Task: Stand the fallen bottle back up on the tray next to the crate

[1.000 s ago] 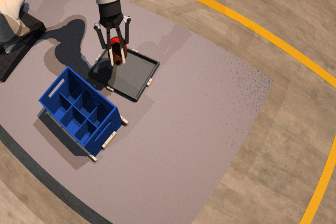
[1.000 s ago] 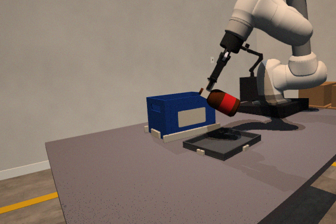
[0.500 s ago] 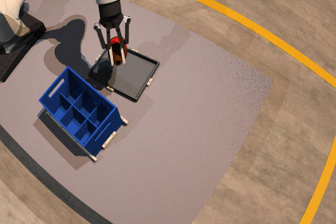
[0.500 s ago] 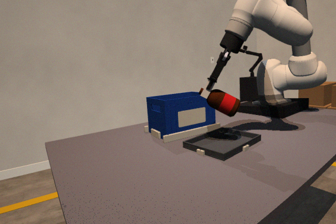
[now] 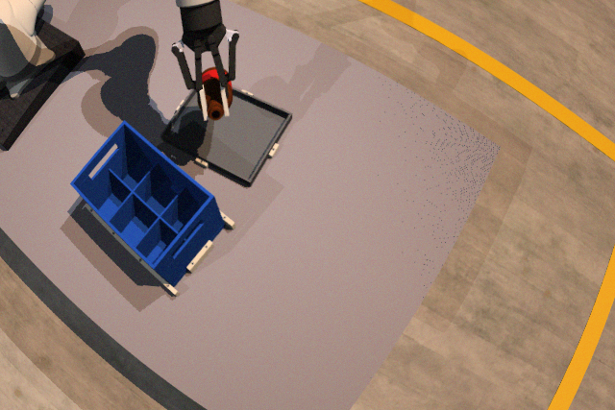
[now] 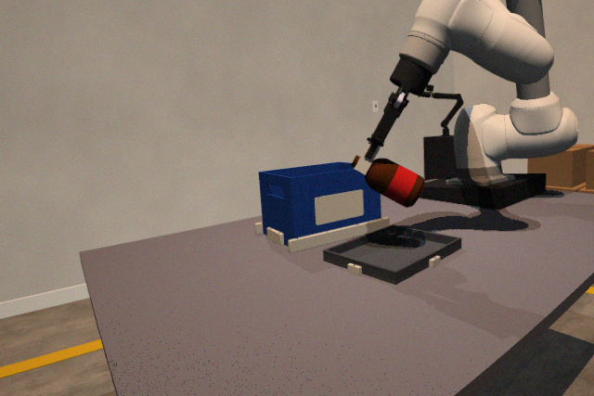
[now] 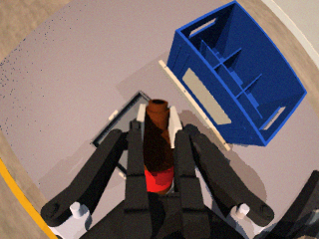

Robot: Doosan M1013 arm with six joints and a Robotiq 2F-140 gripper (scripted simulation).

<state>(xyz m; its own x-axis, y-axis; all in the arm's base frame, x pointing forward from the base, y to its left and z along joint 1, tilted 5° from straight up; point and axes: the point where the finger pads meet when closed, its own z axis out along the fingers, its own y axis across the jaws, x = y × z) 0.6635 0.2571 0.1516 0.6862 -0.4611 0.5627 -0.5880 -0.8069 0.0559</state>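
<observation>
Right now the bottle is 40 mm below my hand, 30 mm behind it and 20 mm to the left of it. From my hand the other things lie so: dark tray: 200 mm below, 40 mm behind, 30 mm to the left; then blue crate: 230 mm to the right, 130 mm below.
</observation>
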